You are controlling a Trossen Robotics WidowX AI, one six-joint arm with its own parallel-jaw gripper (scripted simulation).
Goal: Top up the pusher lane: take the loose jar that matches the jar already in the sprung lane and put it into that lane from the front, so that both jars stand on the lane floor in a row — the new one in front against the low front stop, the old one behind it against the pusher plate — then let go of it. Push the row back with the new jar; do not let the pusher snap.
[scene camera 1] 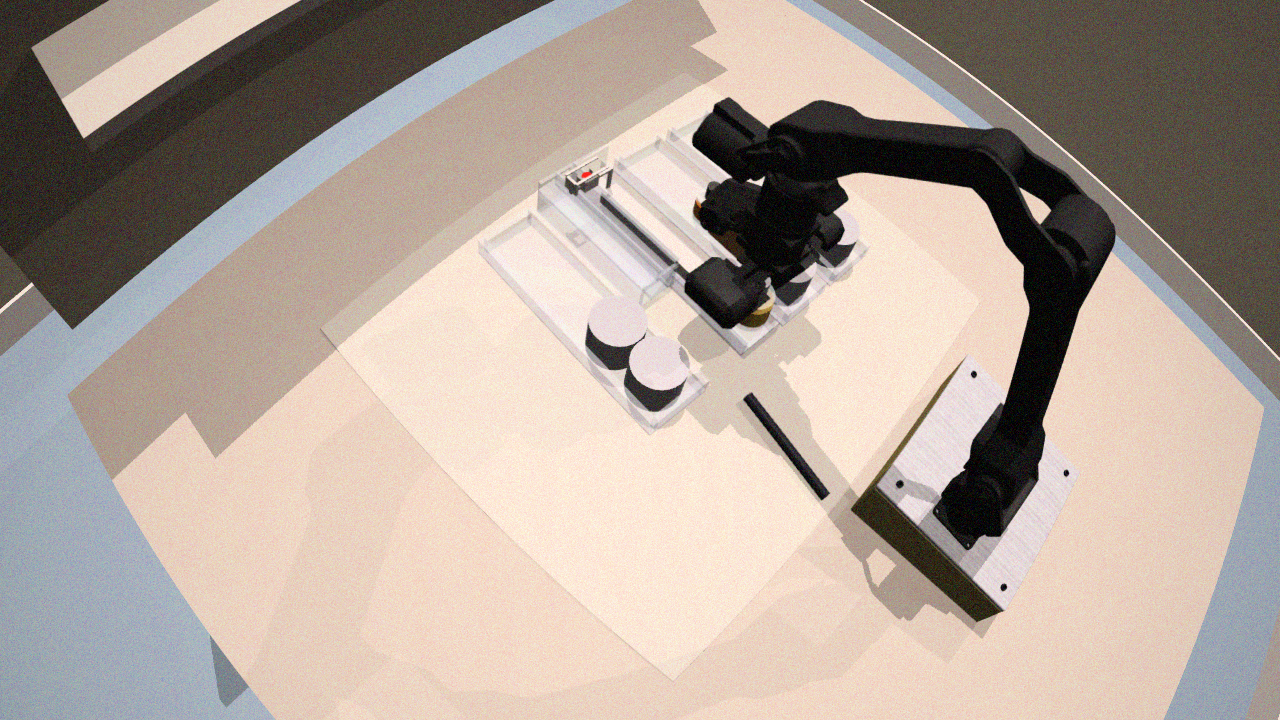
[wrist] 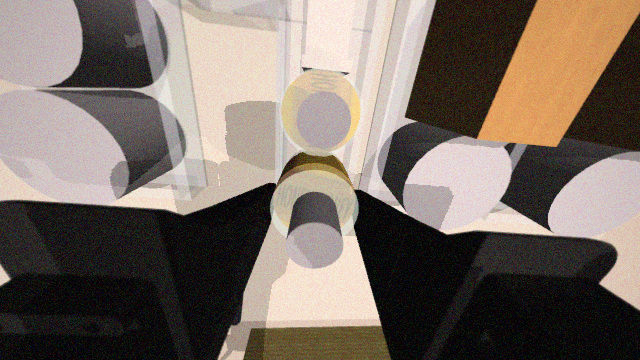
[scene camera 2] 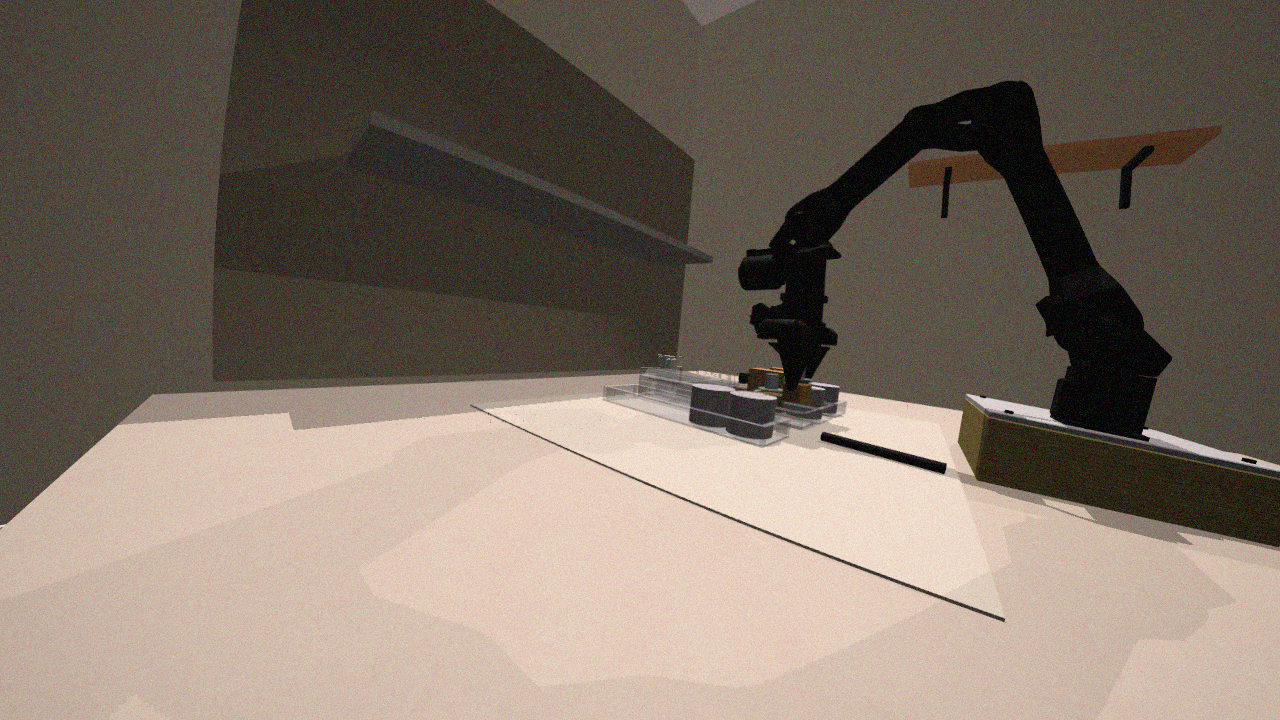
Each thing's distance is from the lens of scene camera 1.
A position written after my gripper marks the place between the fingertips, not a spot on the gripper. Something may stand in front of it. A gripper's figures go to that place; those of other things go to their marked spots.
my gripper (scene camera 1: 752,301): 0.87 m
black rod (scene camera 1: 750,399): 0.86 m
